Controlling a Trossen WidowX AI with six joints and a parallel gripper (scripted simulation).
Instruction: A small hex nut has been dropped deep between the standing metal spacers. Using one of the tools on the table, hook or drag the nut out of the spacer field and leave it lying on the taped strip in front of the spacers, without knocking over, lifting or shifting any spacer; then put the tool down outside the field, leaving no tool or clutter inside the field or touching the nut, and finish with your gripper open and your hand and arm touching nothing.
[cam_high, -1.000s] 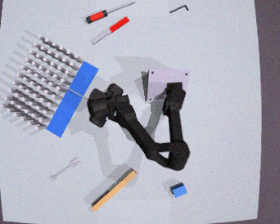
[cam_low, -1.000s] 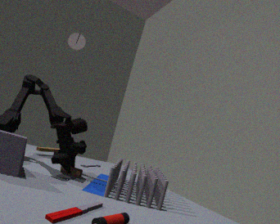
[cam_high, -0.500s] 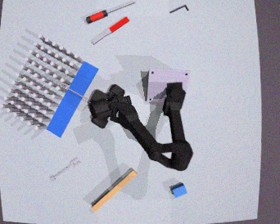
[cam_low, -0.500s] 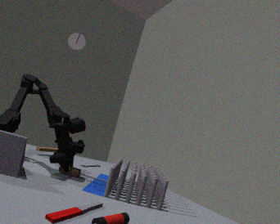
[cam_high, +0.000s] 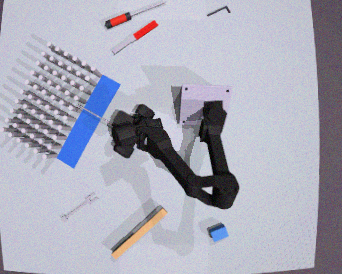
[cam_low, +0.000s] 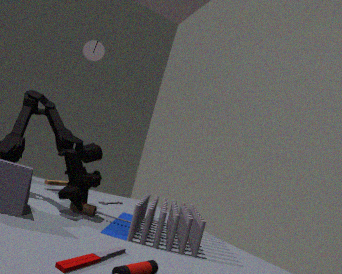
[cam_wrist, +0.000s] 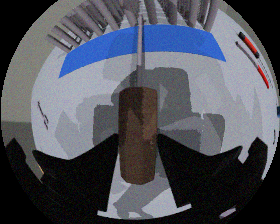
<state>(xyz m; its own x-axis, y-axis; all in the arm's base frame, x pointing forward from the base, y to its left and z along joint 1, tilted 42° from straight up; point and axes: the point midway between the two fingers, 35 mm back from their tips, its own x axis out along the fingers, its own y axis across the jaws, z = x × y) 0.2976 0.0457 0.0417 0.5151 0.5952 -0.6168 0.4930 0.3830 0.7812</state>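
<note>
My gripper tip is now 90 mm short of the brown-handled hook tool and 60 mm to the left of it. Round my gripper tip: wrench 210 mm ahead, 270 mm to the left, 20 mm below; blue taped strip 150 mm ahead, 50 mm to the right, 20 mm below; hex nut 180 mm ahead, 120 mm to the right, 20 mm below.
</note>
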